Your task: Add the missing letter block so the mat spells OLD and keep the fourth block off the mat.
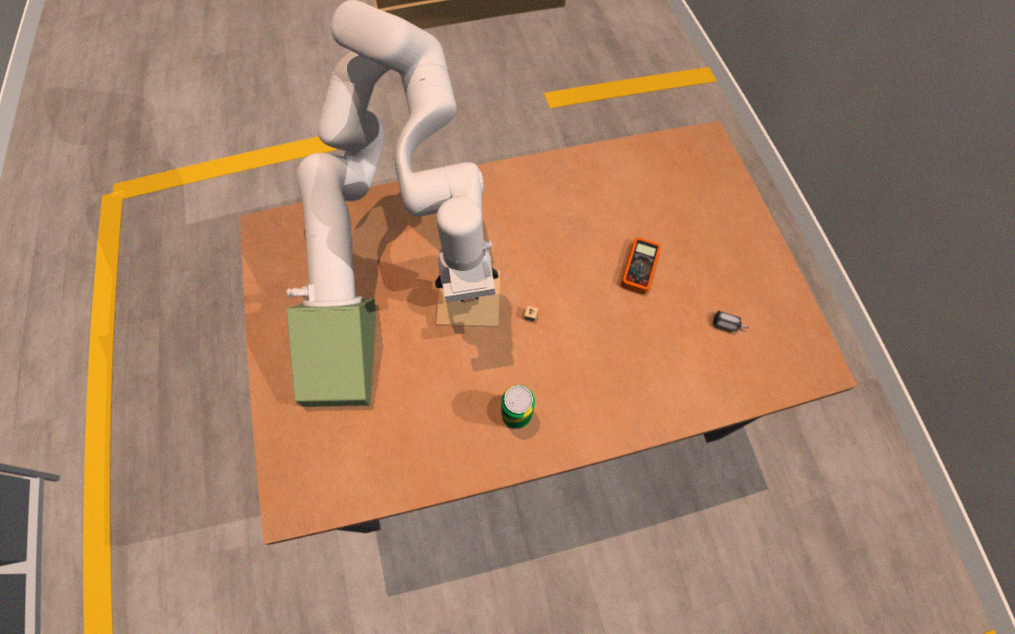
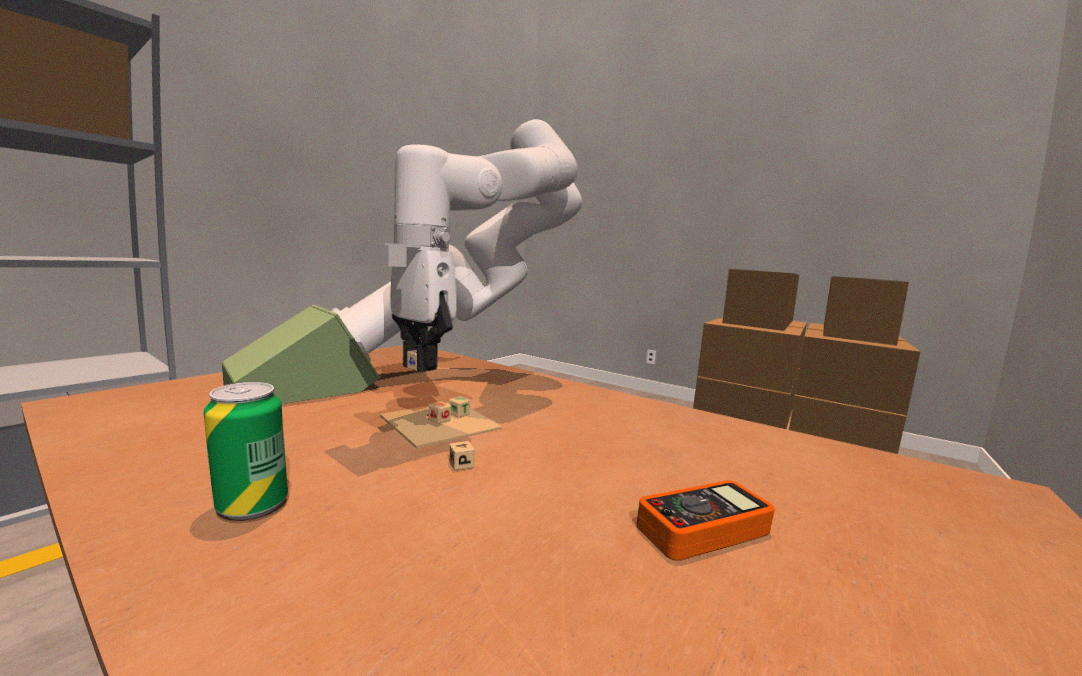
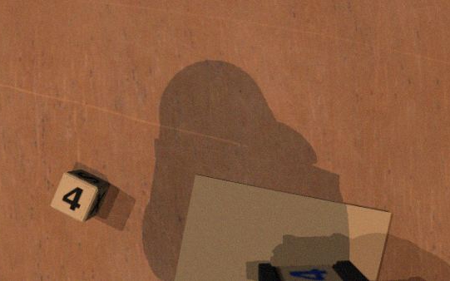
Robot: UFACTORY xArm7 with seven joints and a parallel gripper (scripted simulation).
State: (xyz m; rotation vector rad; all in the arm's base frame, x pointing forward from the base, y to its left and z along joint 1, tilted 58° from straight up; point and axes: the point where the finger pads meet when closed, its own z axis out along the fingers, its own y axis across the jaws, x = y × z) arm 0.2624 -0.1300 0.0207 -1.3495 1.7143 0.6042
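The tan mat is 11 cm below my hand and 4 cm to the left of it. The rest, counted from my hand: can (25 cm to the right, 5 cm below, 4 cm ahead); then block marked p (13 cm ahead, 10 cm below, 4 cm to the right); then small dark object (57 cm ahead, 18 cm to the right, 10 cm below).
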